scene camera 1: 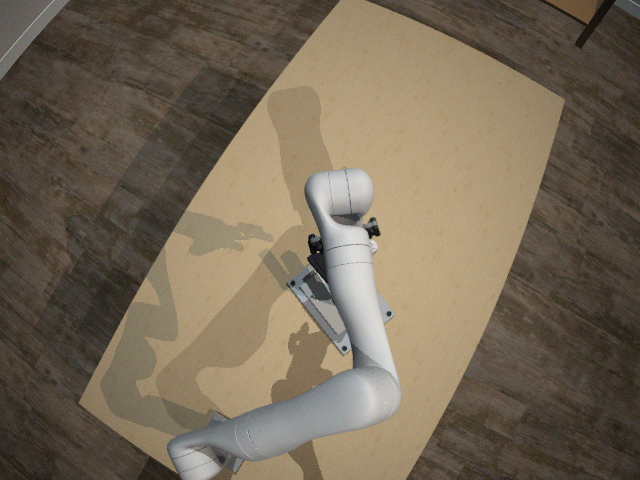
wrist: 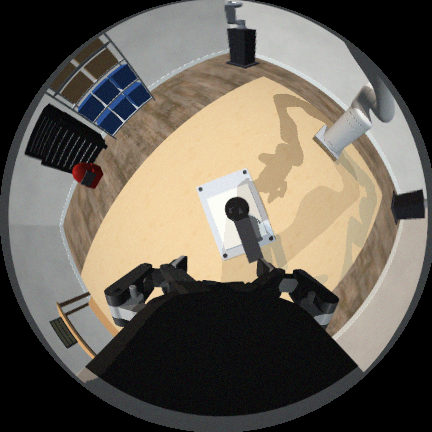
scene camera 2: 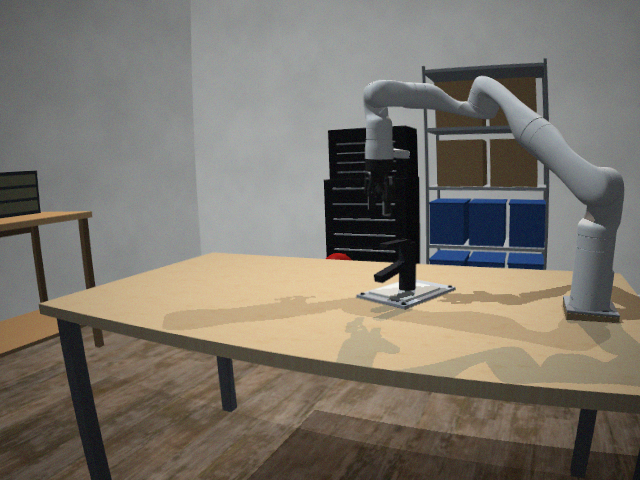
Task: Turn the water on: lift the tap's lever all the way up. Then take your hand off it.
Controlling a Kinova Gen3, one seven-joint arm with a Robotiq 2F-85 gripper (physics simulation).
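The tap is a black column on a pale plate. Its flat black lever sits on top of the column, close to level, above the spout. In the wrist view the lever hides most of the spout; in scene camera 1 the arm covers much of the tap. My gripper is open and empty. Its fingers point down and hang above the lever's free end, apart from it.
The table carries the tap and my arm's base. A black tool chest, a red object and a shelf rack stand beyond the table.
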